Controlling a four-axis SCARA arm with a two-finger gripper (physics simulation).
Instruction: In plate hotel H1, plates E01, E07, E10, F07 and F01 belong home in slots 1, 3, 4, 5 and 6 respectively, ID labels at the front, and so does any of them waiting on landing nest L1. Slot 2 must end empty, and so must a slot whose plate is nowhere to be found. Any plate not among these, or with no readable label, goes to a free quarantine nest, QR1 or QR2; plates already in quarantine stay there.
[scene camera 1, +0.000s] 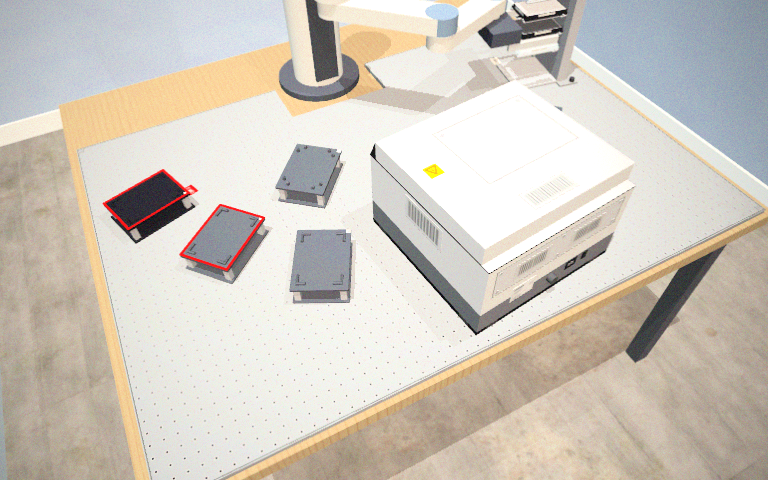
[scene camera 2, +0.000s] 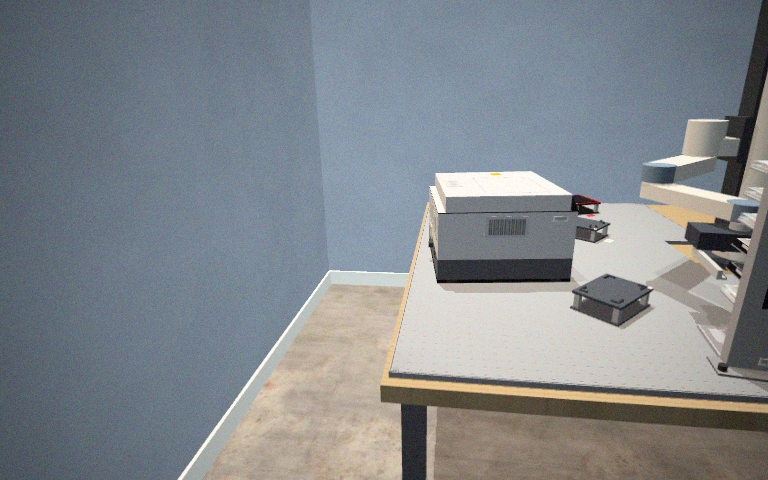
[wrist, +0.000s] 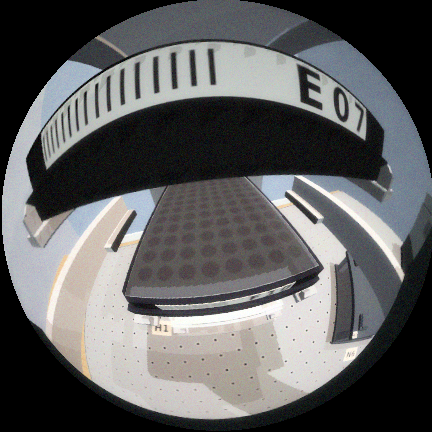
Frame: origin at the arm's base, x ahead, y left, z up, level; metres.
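Seen in the pictures: gripper, fingertip midpoint: (scene camera 1: 542, 23) (wrist: 210, 191); arm's base, origin of the base link: (scene camera 1: 319, 77) (scene camera 2: 738, 260).
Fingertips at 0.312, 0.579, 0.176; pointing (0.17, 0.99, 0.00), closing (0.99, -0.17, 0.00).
Pixels of each thing's top centre, then the offset from my fingertips to it, as dx, dy, dz. "pt": a spot on its surface instead.
- dark well plate, middle of its top: (wrist: 210, 201) (scene camera 1: 536, 23) -0.005, -0.019, +0.002
- Plate E07, middle of its top: (wrist: 201, 115) (scene camera 1: 539, 5) -0.005, -0.019, +0.055
- hotel, surface spot: (scene camera 1: 568, 45) pt +0.076, +0.043, -0.040
- large white instrument, middle of its top: (scene camera 1: 502, 151) (scene camera 2: 494, 182) +0.482, -0.492, +0.092
- grey nest, middle of its top: (wrist: 376, 287) (scene camera 2: 613, 286) +0.212, -0.180, -0.107
- dark nest, surface spot: (wrist: 344, 300) pt +0.182, -0.151, -0.158
In the wrist view my open gripper (wrist: 210, 191) has its fingers to the left and right of a dark well plate (wrist: 215, 240) in hotel H1, with nothing held. That plate's front label is too foreshortened to read. Plate E07 (wrist: 215, 135), black with its label facing front, sits right above, close to the camera, and hides the upper slots. White edges show beneath the dark plate. In scene camera 1 the hotel (scene camera 1: 568, 45) stands at the upper right with several stacked plates, their IDs unreadable. Two red-rimmed nests (scene camera 1: 150, 198) (scene camera 1: 223, 237) carry no plate; their names are unreadable.
A large white instrument (scene camera 1: 504, 141) (scene camera 2: 504, 237) stands on the table. Two grey nests (scene camera 1: 311, 169) (scene camera 1: 322, 260) stand left of it. Another grey nest (scene camera 2: 611, 291) stands between it and the hotel. A dark nest (wrist: 344, 300) marked N6 lies at the lower right in the wrist view.
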